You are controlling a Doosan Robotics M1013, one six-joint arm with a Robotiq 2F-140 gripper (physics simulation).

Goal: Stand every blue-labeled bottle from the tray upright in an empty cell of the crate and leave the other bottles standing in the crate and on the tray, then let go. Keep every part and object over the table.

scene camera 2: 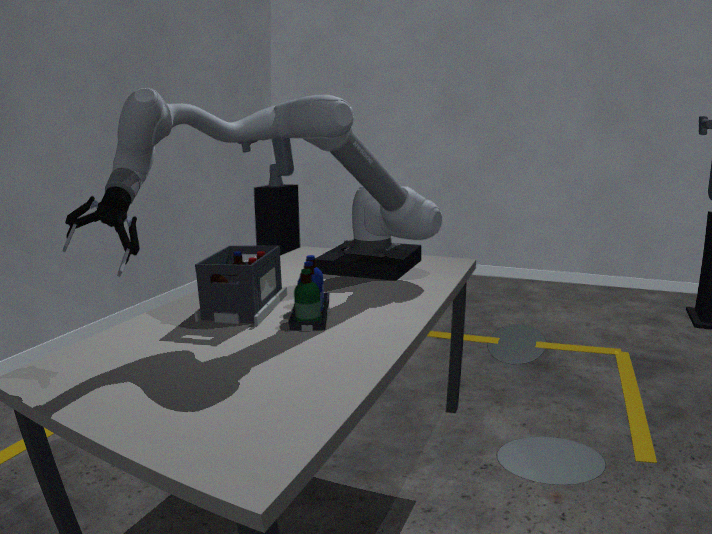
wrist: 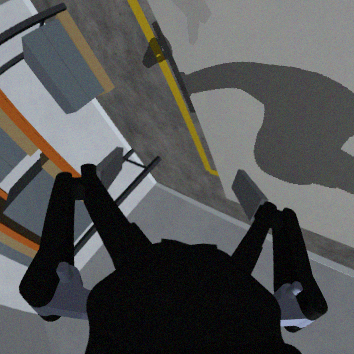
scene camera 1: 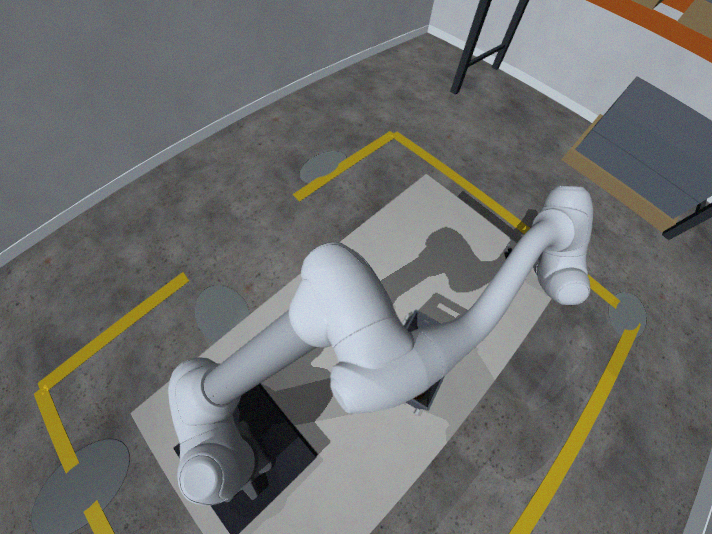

Labels:
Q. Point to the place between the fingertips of the gripper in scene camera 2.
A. At 92, 261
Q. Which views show the green bottle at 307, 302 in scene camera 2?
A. Scene camera 2 only.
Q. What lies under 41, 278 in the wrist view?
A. The gripper.

